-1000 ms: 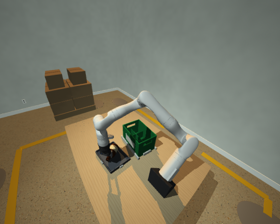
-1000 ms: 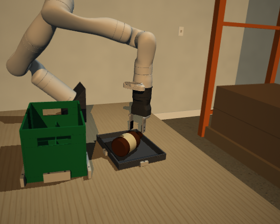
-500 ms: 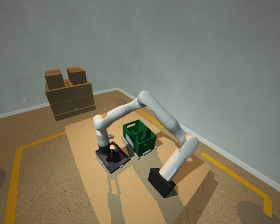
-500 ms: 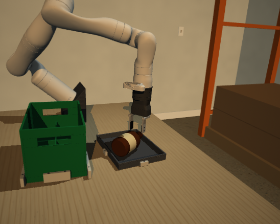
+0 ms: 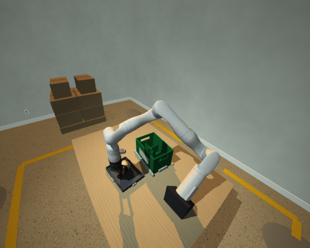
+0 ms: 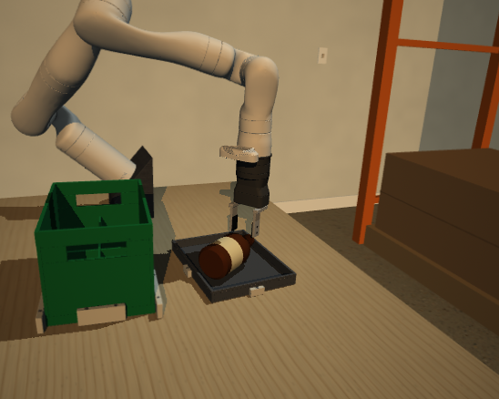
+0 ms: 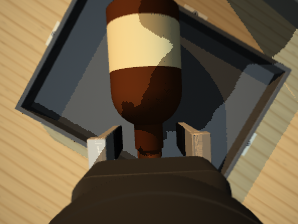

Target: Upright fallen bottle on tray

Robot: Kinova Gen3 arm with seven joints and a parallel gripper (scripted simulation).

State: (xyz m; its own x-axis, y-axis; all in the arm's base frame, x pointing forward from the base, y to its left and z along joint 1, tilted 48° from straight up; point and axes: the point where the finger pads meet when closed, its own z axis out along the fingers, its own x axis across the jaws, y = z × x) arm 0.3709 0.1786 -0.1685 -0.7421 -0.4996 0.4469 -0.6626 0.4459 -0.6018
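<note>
Right now the brown bottle is 4 cm to the right of my hand, 4 cm below it and 3 cm ahead of it. Round my hand: dark tray 7 cm below, 4 cm to the right, 3 cm ahead; then green crate 31 cm to the right, 4 cm ahead.
</note>
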